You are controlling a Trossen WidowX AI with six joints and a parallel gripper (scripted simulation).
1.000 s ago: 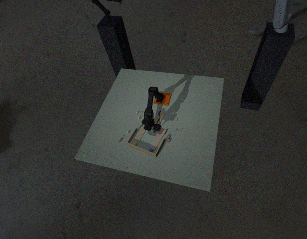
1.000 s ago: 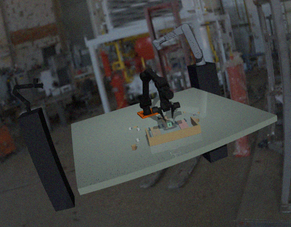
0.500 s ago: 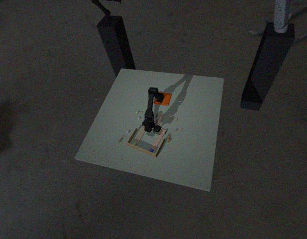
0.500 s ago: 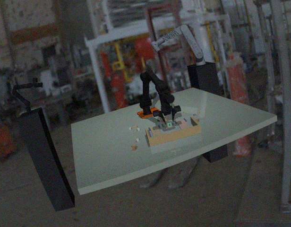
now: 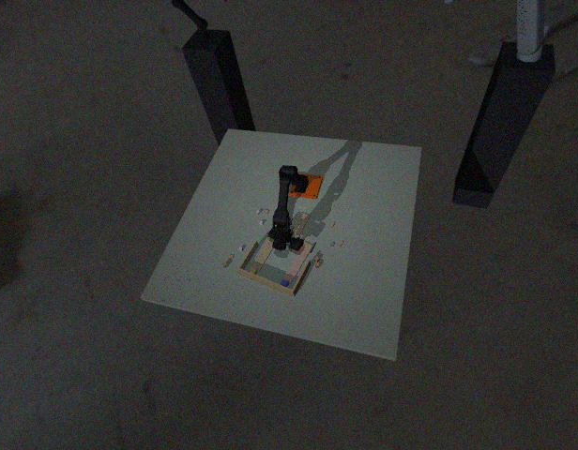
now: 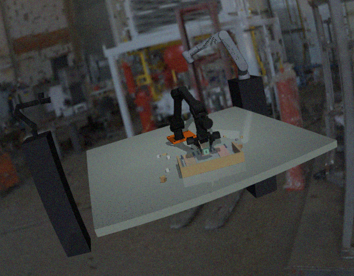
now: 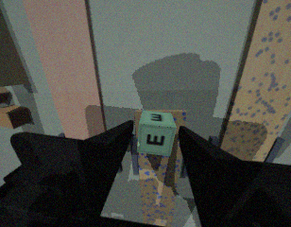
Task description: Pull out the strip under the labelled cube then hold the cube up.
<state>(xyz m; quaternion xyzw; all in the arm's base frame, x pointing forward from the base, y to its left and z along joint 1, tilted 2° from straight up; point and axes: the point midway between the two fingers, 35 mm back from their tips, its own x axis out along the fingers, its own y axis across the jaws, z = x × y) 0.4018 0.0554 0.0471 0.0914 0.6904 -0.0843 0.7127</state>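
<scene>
My gripper tip is 80 mm to the right of the pink strip, 70 mm short of it and 10 mm above it.
</scene>
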